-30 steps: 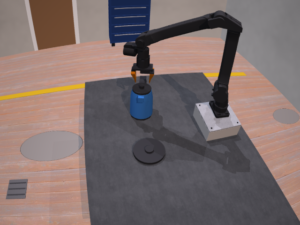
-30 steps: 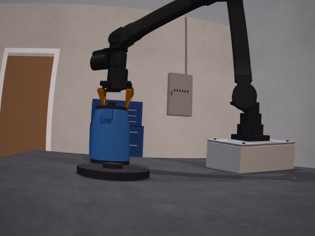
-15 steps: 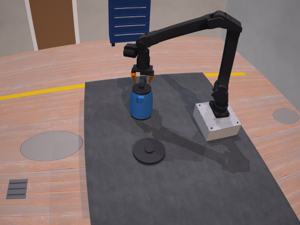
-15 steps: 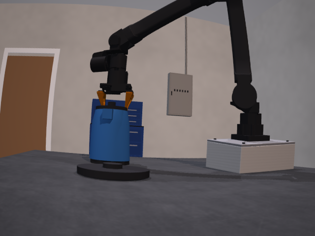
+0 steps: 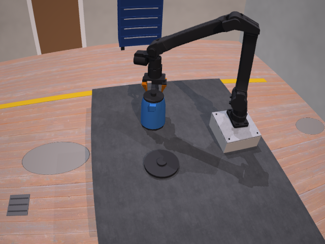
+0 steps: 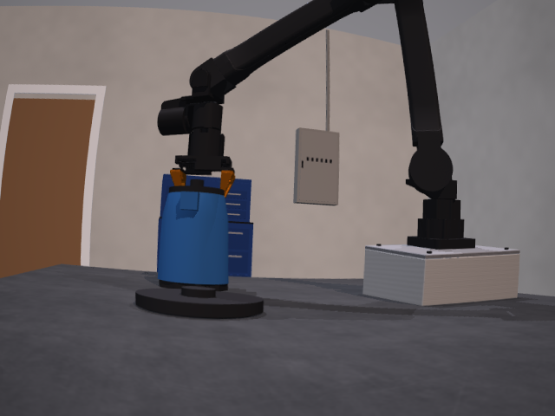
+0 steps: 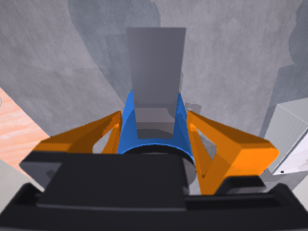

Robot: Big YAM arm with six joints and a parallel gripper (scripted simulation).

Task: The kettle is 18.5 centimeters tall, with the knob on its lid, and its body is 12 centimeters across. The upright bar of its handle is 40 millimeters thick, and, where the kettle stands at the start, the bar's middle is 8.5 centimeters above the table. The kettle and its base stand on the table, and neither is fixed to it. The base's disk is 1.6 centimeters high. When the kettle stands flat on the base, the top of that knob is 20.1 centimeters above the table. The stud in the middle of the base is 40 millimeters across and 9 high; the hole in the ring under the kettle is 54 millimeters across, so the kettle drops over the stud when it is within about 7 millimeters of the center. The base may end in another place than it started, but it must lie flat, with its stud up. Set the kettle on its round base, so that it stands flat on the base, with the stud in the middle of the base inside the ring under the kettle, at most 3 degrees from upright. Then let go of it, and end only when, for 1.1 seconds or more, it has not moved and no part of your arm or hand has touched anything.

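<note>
Now: hand 50 mm above the blue kettle, 30 mm to the right of it and 10 mm short of it. Round my hand: black round base 340 mm to the left, 130 mm below, 10 mm ahead.
</note>
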